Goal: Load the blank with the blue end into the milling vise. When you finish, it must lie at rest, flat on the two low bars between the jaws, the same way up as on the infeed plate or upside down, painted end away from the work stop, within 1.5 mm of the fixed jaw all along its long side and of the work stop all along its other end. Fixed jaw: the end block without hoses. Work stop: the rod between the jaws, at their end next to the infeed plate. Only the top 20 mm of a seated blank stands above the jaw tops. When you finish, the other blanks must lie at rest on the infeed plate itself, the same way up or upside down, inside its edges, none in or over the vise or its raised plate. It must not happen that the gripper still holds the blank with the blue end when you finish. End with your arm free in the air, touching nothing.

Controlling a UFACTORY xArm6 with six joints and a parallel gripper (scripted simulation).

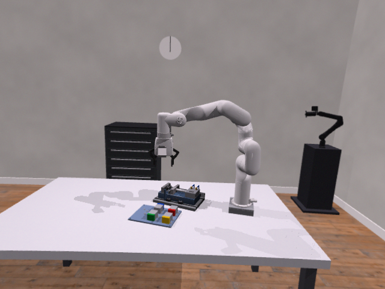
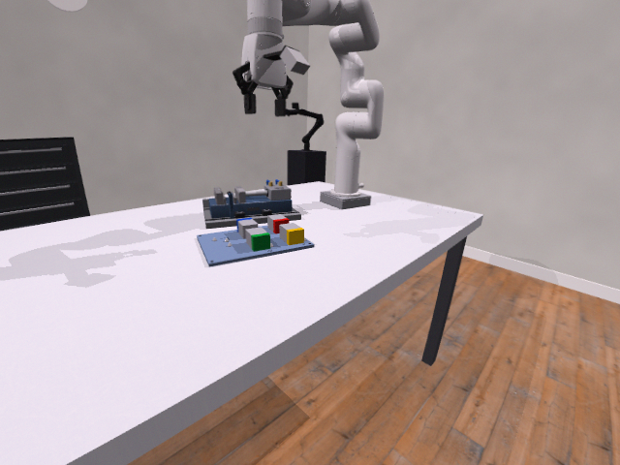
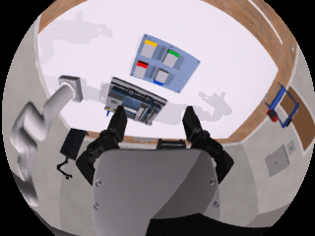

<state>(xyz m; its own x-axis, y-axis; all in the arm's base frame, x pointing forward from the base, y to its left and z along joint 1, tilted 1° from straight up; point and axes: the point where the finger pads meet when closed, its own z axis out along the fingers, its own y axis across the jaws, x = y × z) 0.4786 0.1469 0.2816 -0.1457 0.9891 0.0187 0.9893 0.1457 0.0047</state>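
The blue-ended blank is 30 mm ahead of my hand, 50 mm to the right of it and 290 mm below it. Also, from my hand: green-ended blank: 50 mm ahead, 30 mm to the left, 290 mm below; red-ended blank: 60 mm behind, 30 mm to the right, 290 mm below; yellow-ended blank: 30 mm behind, 50 mm to the left, 290 mm below.
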